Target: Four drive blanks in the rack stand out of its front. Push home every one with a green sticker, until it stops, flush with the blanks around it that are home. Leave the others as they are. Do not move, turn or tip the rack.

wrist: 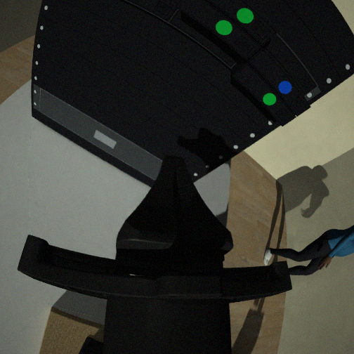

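Note:
The black rack [115,75] fills the top of the wrist view, tilted in the picture. Four blanks with stickers show at its upper right. Two carry green stickers, one blank [224,27] and the one beside it [245,15]. Nearer the rack's right edge are a green-stickered blank [269,99] and a blue-stickered blank [285,87]. Dark side faces show that blanks of both pairs stand out; how far each does is hard to tell in the dark. My gripper [170,165] is shut, with no object visible at its tips, which overlap the rack's lower edge in the view.
A grey panel with a light label [105,139] runs along the rack's lower left side. A light grey surface [75,200] lies under the rack. A person in blue [337,246] and a wooden floor strip [252,200] show at the right. Shadows fall on the rack and wall.

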